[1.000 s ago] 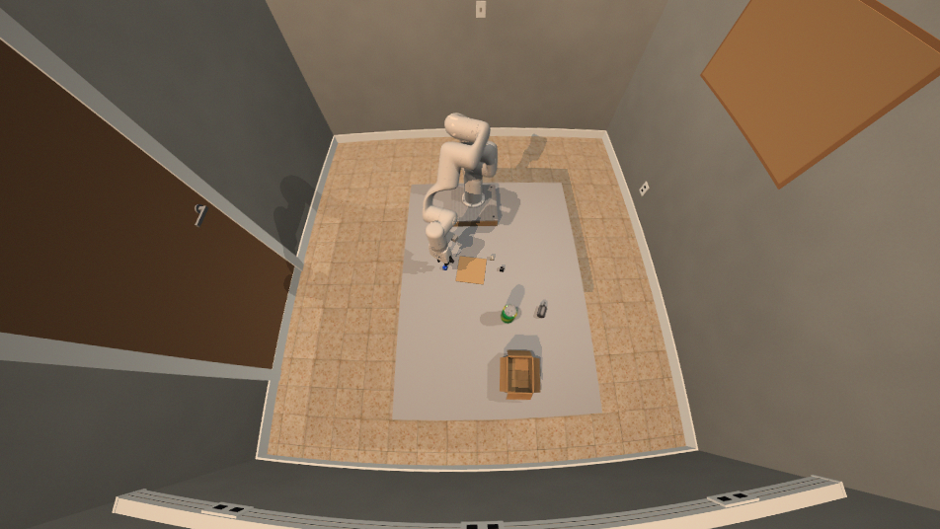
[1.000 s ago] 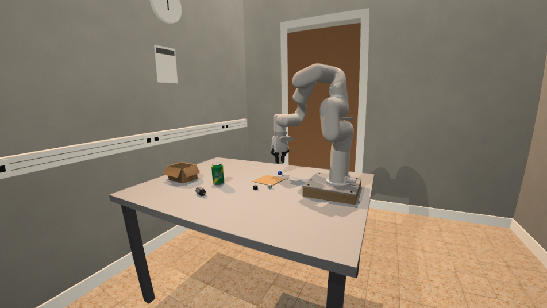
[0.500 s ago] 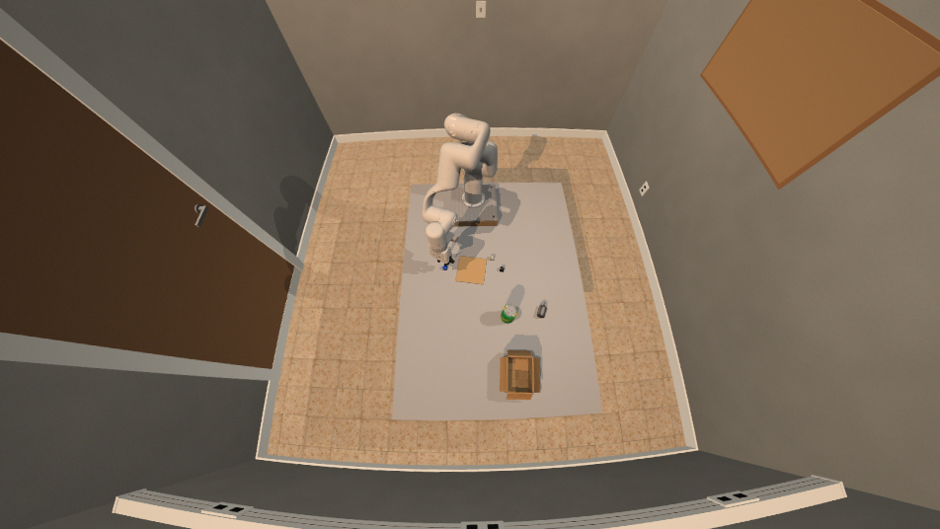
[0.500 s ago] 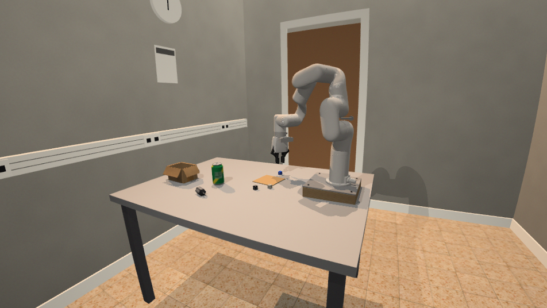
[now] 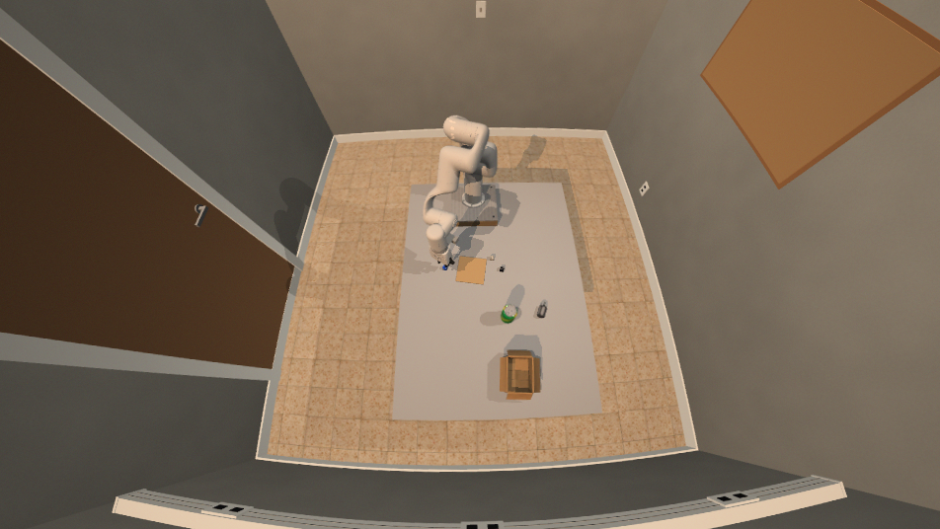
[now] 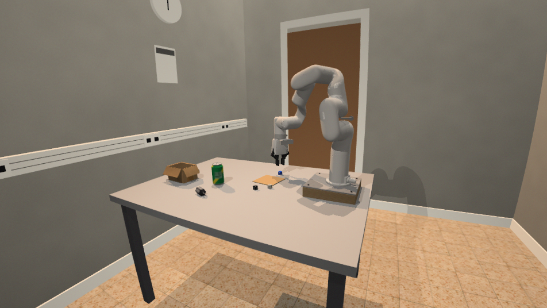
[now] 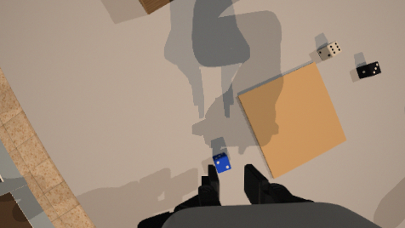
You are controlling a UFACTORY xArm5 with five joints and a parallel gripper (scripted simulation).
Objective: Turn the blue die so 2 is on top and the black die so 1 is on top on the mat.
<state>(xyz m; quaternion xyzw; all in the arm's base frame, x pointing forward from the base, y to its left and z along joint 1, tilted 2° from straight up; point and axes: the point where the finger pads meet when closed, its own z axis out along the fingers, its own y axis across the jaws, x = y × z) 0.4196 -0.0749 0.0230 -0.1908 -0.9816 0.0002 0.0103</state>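
Now: hand 70 mm above the blue die. From my hand the other things lie so: white die: 230 mm to the left, 90 mm behind, 70 mm below; mat: 130 mm to the left, 80 mm below, 10 mm behind; black die: 290 mm to the left, 70 mm below, 40 mm behind.
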